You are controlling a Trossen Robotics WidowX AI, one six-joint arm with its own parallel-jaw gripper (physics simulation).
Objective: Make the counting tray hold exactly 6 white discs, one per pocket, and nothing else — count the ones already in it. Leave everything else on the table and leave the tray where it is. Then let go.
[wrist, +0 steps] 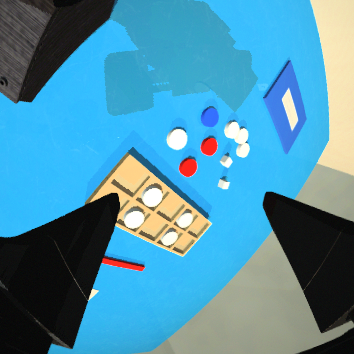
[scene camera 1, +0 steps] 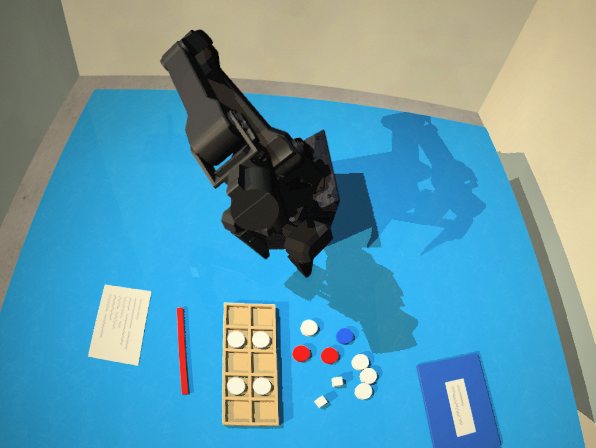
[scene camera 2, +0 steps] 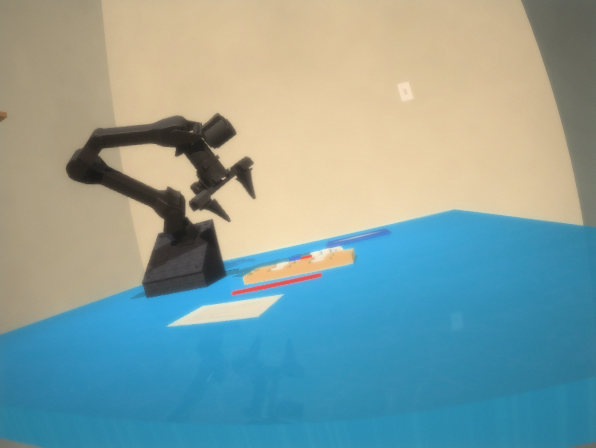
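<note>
The wooden counting tray [scene camera 1: 250, 362] [scene camera 2: 300, 270] [wrist: 129, 162] has two columns of five pockets. Four pockets hold one white disc each: both in the second row from the arm's end and both in the fourth. The other six pockets are empty. Beside the tray lies a lone white disc [scene camera 1: 309, 327] [wrist: 177, 139]. Farther out, three white discs [scene camera 1: 368, 376] [wrist: 242, 135] lie close together in a curved line. My gripper [scene camera 1: 286, 265] [scene camera 2: 241, 209] [wrist: 193, 199] is open and empty, high above the table, off the tray's arm-side end. In the wrist view a finger covers part of the tray.
Two red discs [scene camera 1: 329, 355] [wrist: 209, 146], a blue disc [scene camera 1: 345, 336] [wrist: 210, 116] and two small white cubes [scene camera 1: 338, 381] [wrist: 226, 161] lie among the loose discs. A red stick [scene camera 1: 182, 350] [scene camera 2: 277, 284] and a paper sheet [scene camera 1: 120, 325] [scene camera 2: 225, 310] lie left; a blue book [scene camera 1: 435, 395] [wrist: 280, 102] lies right.
</note>
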